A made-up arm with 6 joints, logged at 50 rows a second.
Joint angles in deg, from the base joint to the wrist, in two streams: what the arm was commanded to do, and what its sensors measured. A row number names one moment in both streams.
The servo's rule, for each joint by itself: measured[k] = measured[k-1] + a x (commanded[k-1-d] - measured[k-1]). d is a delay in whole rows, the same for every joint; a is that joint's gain. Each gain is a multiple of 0.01, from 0.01 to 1. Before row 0 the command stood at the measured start. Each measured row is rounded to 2 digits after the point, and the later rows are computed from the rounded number. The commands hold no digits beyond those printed.
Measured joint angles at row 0:
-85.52, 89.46, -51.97, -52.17, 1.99, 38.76
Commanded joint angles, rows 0 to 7:
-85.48, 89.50, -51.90, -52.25, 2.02, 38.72
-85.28, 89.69, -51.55, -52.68, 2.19, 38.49
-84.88, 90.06, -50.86, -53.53, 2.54, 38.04
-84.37, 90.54, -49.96, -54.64, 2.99, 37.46
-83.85, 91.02, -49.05, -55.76, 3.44, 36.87
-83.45, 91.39, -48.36, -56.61, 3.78, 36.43
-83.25, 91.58, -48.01, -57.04, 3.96, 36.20
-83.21, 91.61, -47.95, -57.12, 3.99, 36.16
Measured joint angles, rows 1 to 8:
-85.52, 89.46, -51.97, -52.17, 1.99, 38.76
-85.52, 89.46, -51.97, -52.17, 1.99, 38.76
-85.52, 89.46, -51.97, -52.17, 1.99, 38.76
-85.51, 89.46, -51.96, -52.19, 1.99, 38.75
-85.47, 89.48, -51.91, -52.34, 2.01, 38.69
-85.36, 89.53, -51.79, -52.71, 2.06, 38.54
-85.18, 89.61, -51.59, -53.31, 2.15, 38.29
-84.94, 89.72, -51.31, -54.07, 2.28, 37.96
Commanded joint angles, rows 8 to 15:
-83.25, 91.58, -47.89, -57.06, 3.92, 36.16
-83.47, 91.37, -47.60, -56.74, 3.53, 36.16
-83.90, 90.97, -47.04, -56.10, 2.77, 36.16
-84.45, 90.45, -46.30, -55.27, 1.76, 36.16
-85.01, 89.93, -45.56, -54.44, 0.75, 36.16
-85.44, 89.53, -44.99, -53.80, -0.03, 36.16
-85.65, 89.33, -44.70, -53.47, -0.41, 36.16
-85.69, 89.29, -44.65, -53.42, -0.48, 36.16
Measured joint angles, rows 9 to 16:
-84.67, 89.85, -50.99, -54.86, 2.43, 37.61
-84.41, 89.99, -50.66, -55.54, 2.58, 37.29
-84.19, 90.12, -50.36, -56.03, 2.72, 37.03
-84.02, 90.24, -50.09, -56.35, 2.84, 36.83
-83.92, 90.33, -49.82, -56.47, 2.91, 36.68
-83.92, 90.38, -49.51, -56.36, 2.90, 36.56
-84.02, 90.39, -49.16, -56.02, 2.79, 36.47
-84.20, 90.35, -48.76, -55.53, 2.59, 36.40

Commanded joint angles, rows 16 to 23:
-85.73, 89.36, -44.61, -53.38, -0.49, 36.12
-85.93, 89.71, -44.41, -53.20, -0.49, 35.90
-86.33, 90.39, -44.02, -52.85, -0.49, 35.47
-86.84, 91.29, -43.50, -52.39, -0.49, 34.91
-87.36, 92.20, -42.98, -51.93, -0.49, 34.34
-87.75, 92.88, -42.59, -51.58, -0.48, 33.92
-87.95, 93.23, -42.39, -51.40, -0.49, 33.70
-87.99, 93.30, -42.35, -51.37, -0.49, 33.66
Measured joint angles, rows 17 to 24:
-84.42, 90.28, -48.35, -54.99, 2.33, 36.34
-84.64, 90.20, -47.95, -54.52, 2.06, 36.30
-84.83, 90.13, -47.59, -54.18, 1.81, 36.27
-84.99, 90.07, -47.26, -53.93, 1.58, 36.24
-85.16, 90.04, -46.95, -53.70, 1.37, 36.16
-85.37, 90.07, -46.63, -53.44, 1.18, 36.00
-85.63, 90.17, -46.29, -53.11, 1.01, 35.75
-85.94, 90.33, -45.93, -52.74, 0.86, 35.43

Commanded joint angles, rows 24 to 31:
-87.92, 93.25, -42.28, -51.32, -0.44, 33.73
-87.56, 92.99, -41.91, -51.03, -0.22, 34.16
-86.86, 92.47, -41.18, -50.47, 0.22, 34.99
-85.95, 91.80, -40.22, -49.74, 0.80, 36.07
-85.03, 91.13, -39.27, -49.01, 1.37, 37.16
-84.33, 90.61, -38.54, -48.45, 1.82, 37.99
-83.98, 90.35, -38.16, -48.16, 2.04, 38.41
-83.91, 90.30, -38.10, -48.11, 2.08, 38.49
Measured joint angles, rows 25 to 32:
-86.27, 90.53, -45.56, -52.38, 0.73, 35.08
-86.57, 90.75, -45.21, -52.08, 0.61, 34.76
-86.83, 90.95, -44.90, -51.86, 0.50, 34.51
-87.03, 91.13, -44.61, -51.69, 0.41, 34.33
-87.13, 91.28, -44.31, -51.49, 0.35, 34.29
-87.08, 91.38, -43.97, -51.17, 0.34, 34.45
-86.88, 91.41, -43.56, -50.73, 0.39, 34.82
-86.55, 91.39, -43.09, -50.20, 0.49, 35.36

